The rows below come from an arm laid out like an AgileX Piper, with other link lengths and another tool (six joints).
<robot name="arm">
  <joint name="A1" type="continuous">
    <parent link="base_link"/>
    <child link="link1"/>
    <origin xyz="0 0 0.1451" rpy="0 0 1.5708"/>
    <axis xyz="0 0 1"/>
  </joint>
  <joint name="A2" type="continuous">
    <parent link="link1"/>
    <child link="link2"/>
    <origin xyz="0 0 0" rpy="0 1.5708 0"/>
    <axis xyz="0 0 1"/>
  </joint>
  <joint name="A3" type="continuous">
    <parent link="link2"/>
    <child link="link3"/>
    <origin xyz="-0.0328 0.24 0" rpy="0 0 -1.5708"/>
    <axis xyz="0 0 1"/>
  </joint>
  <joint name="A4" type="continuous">
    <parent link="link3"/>
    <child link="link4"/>
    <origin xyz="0.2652 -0.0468 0" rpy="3.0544 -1.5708 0"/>
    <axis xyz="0 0 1"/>
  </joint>
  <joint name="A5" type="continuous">
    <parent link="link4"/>
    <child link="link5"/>
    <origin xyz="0 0 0" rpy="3.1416 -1.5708 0"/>
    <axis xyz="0 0 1"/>
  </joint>
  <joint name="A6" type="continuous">
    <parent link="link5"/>
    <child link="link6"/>
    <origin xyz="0.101 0 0" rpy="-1.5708 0 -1.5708"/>
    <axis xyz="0 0 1"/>
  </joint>
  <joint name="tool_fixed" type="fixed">
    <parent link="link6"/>
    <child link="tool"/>
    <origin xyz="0.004 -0.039 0.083" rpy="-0.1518 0 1.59"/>
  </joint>
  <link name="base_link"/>
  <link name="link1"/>
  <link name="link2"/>
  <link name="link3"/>
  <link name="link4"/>
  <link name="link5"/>
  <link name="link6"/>
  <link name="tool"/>
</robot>
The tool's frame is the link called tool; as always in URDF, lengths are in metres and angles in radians. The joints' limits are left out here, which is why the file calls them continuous.
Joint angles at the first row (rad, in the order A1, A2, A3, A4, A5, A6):
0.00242 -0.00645 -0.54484 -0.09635 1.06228 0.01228
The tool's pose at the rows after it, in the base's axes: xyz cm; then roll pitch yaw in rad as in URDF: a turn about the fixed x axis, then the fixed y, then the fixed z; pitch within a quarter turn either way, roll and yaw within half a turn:
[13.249 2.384 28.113 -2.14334 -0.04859 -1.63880]
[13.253 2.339 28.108 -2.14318 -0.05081 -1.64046]
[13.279 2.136 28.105 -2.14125 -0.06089 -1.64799]
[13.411 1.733 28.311 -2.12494 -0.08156 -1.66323]
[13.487 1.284 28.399 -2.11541 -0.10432 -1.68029]
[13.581 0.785 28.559 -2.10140 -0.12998 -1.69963]
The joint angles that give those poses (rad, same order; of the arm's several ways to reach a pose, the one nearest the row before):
0.00241 -0.00645 -0.54485 -0.09633 1.06228 0.01226
0.00246 -0.00645 -0.54486 -0.09916 1.06229 0.01232
0.00252 -0.00644 -0.54484 -0.11184 1.06110 0.01238
0.00251 -0.00649 -0.54483 -0.13788 1.04663 0.01236
0.00244 -0.00648 -0.54482 -0.16642 1.03943 0.01229
0.00240 -0.00646 -0.54486 -0.19873 1.02856 0.01226

